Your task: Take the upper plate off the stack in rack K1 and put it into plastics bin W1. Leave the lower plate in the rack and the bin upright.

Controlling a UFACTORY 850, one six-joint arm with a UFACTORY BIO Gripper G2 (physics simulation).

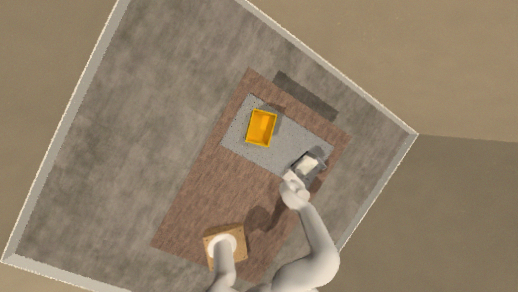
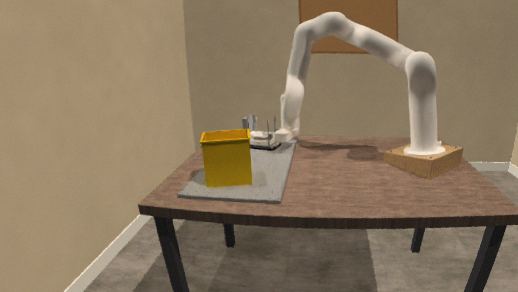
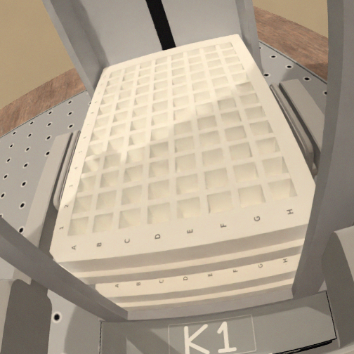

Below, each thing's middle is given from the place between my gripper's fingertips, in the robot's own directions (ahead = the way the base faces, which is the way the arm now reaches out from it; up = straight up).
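Labels:
Picture the yellow bin W1 (image 2: 226, 154) 410 mm to the left of my hand, 10 mm behind it and 30 mm above it.

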